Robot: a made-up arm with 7 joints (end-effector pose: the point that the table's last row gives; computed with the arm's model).
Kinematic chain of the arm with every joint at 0, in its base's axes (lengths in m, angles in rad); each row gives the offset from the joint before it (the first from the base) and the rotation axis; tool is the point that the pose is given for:
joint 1: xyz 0 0 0.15 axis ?
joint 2: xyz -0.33 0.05 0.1 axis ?
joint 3: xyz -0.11 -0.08 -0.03 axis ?
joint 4: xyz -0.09 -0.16 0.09 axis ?
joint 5: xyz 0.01 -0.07 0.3 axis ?
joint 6: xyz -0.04 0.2 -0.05 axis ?
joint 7: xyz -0.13 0 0.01 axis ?
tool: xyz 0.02 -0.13 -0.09
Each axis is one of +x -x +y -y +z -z.
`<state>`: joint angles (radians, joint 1 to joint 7).
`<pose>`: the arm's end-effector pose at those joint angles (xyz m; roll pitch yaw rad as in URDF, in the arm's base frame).
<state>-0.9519 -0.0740 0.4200 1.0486 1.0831 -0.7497 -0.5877</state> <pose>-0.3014 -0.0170 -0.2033 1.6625 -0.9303 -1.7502</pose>
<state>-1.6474 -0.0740 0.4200 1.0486 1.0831 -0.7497 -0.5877</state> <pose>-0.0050 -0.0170 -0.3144 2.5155 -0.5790 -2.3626</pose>
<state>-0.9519 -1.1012 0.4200 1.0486 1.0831 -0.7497 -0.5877</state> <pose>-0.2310 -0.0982 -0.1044 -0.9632 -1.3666 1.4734</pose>
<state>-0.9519 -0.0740 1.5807 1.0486 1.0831 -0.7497 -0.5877</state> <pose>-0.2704 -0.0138 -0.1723 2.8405 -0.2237 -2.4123</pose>
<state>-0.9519 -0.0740 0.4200 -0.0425 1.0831 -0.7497 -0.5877</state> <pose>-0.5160 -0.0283 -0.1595 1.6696 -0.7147 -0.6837</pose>
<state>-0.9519 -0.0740 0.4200 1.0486 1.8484 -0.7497 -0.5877</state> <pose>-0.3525 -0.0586 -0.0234 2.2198 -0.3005 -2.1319</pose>
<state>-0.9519 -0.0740 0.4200 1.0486 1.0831 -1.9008 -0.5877</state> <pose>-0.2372 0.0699 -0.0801 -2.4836 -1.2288 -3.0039</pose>
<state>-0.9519 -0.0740 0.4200 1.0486 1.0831 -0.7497 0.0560</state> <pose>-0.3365 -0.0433 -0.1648 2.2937 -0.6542 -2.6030</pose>
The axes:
joint 1: +y
joint 2: -z
joint 3: -y
joint 4: -x
joint 5: -z
joint 6: -x
joint 7: -y

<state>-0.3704 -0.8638 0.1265 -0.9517 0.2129 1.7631 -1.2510</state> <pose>-0.4289 -0.5873 0.4979 -1.1691 0.3926 -0.3477</pose>
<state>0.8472 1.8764 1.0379 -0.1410 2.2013 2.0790 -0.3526</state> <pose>0.0129 0.5640 0.8503 -0.7491 0.1065 2.4479</pose>
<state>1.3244 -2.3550 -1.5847 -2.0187 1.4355 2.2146 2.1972</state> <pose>-0.1398 0.3833 -0.0070 1.5030 -0.5393 2.5692</pose>
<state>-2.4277 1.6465 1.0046 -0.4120 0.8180 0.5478 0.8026</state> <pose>0.3345 0.5431 -0.3915 0.8241 1.3511 3.0289</pose>
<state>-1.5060 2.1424 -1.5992 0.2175 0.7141 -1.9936 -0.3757</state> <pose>-0.0889 -0.0613 -0.1434 -2.4227 0.4463 0.0050</pose>
